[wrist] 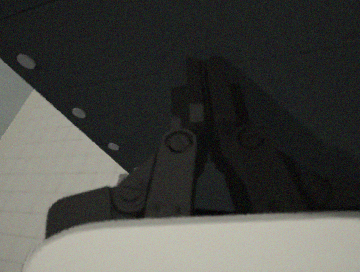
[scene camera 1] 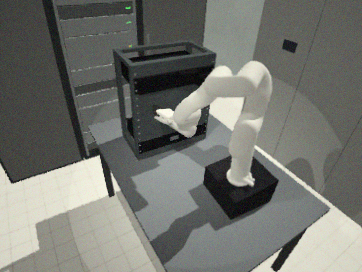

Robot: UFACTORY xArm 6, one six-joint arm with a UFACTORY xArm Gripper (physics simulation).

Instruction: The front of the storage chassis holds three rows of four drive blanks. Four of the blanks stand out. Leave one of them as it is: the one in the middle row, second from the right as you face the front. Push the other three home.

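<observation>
The storage chassis (scene camera 1: pixel 149 98) (wrist: pixel 115 35) shows a dark grey front in the rack. In the wrist view that front is very dark and fills the upper part; faint seams cross it. Single drive blanks, and which of them stand out, cannot be told in either view. My gripper (scene camera 1: pixel 157 114) (wrist: pixel 202 82) is shut and empty. In the scene view its fingertips are at the left-middle part of the chassis front. In the wrist view the closed fingertips overlap the dark front; whether they touch it cannot be told.
The open-topped rack frame (scene camera 1: pixel 136 120) stands on the grey table (scene camera 1: pixel 170 182). A black panel lies above the chassis front and another, with a small light label (scene camera 1: pixel 174 138), below it. The arm's black base block (scene camera 1: pixel 240 195) is at the right. A tall server cabinet (scene camera 1: pixel 95 52) stands behind.
</observation>
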